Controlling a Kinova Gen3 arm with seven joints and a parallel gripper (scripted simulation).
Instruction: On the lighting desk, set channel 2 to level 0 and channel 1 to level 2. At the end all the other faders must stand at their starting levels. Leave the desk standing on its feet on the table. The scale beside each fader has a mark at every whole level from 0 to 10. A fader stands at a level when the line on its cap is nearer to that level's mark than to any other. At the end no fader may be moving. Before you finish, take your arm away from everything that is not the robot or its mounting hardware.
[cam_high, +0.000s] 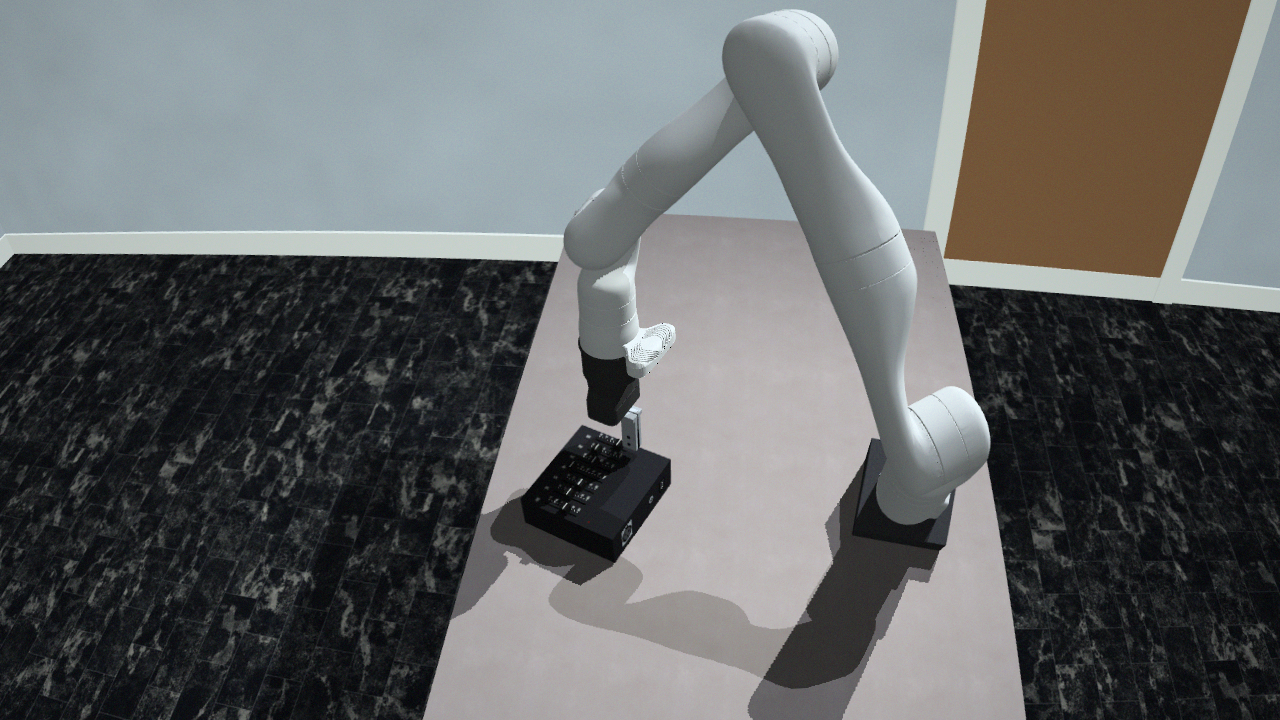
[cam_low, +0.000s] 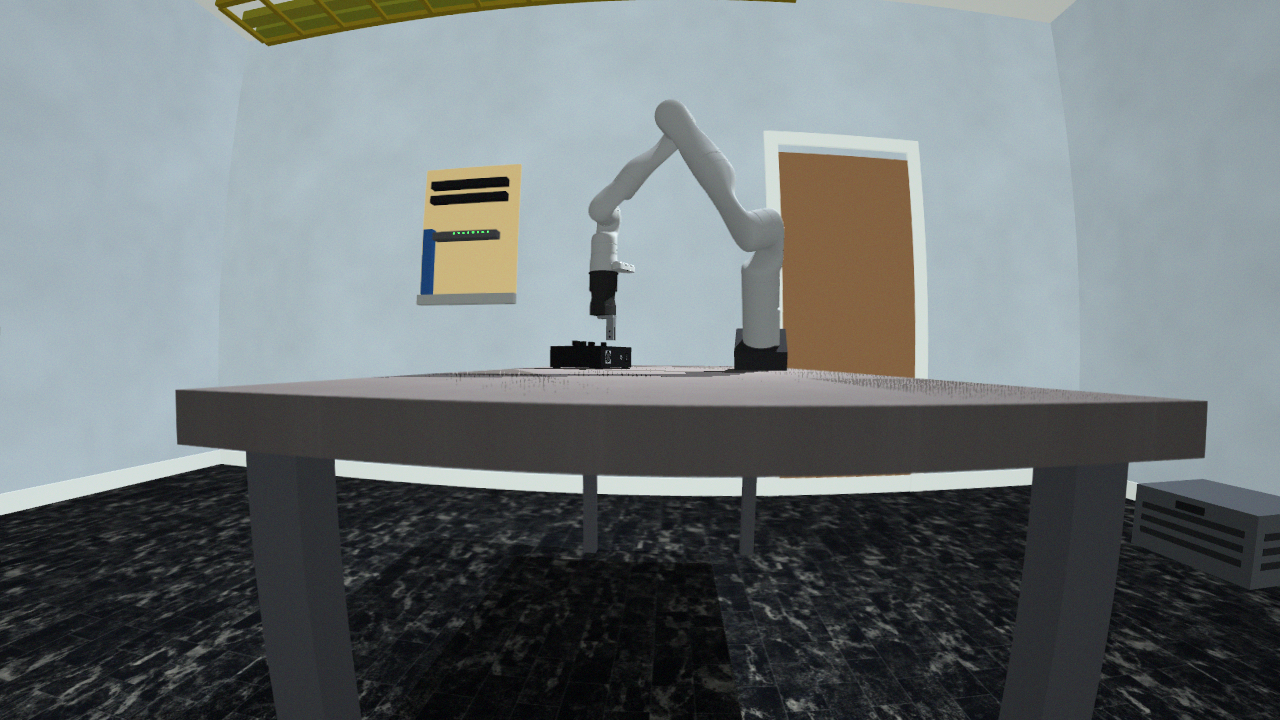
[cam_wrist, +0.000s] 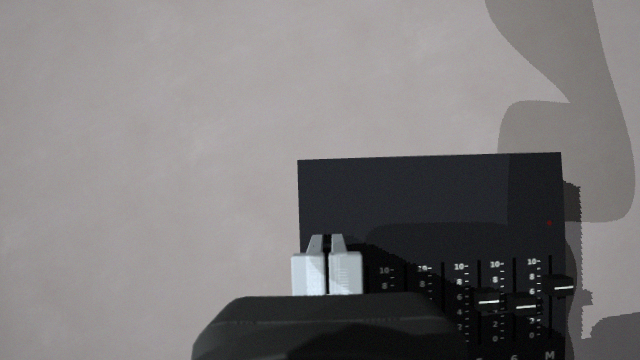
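My gripper is now 2 cm short of the channel 1 cap and 3 cm above it. From my hand the other things lie so: channel 2 cap 5 cm ahead, 1 cm to the left, 3 cm below; channel 3 cap 4 cm ahead, 4 cm to the left, 3 cm below; channel 4 cap 7 cm ahead, 5 cm to the left, 3 cm below.
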